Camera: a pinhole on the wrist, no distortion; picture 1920 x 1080 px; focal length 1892.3 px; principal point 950.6 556.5 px. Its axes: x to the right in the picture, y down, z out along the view. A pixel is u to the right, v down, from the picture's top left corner.
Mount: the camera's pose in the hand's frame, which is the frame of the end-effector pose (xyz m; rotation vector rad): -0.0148 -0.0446 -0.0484 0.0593 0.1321 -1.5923
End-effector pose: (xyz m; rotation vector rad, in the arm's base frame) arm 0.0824 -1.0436 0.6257 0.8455 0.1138 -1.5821
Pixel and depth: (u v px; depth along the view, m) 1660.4 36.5 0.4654
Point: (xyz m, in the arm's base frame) -0.3438 -1.0897 0.8798
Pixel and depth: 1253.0 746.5 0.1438
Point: -0.0339 -1.0771 0.6551
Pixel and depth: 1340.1 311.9 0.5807
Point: -0.3585 -1.2095 0.9473
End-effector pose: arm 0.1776 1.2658 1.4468 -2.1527 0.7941 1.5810
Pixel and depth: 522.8 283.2 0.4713
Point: -0.1649 1.5284 1.3664
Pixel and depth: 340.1 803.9 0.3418
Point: -0.0521 1.4130 1.3076
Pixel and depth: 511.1 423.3 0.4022
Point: -0.0996 1.4824 1.3543
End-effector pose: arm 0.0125 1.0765 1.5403 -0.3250 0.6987 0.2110
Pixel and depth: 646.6 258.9 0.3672
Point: 0.1740 1.1623 1.8167
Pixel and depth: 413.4 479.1 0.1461
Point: 0.0694 1.0926 1.6268
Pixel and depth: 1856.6 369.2 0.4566
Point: 0.2983 0.9165 1.9134
